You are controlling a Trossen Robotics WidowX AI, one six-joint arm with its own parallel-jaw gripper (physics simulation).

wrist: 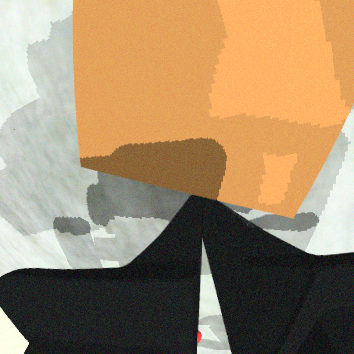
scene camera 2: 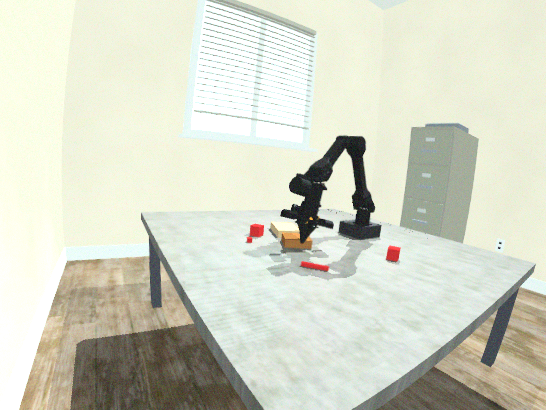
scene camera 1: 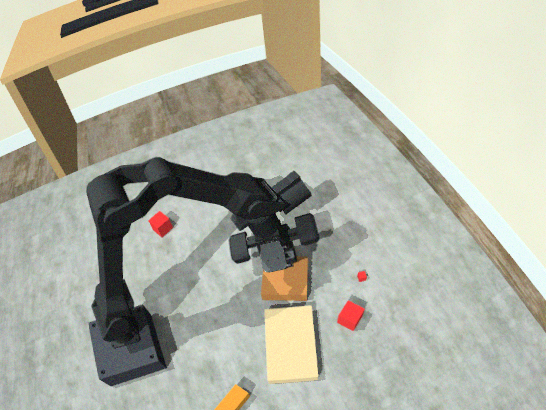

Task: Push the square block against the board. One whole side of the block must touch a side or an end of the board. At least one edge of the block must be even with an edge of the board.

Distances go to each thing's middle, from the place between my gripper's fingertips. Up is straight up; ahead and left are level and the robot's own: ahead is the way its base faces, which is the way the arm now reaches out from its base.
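Labels:
There is a board (scene camera 1: 290, 344) 21 cm to the right of my hand, 6 cm behind it and 1 cm below it. The square block (scene camera 1: 290, 284) is also 1 cm below my hand, and I find it 6 cm to the right of that hand and 2 cm behind it.

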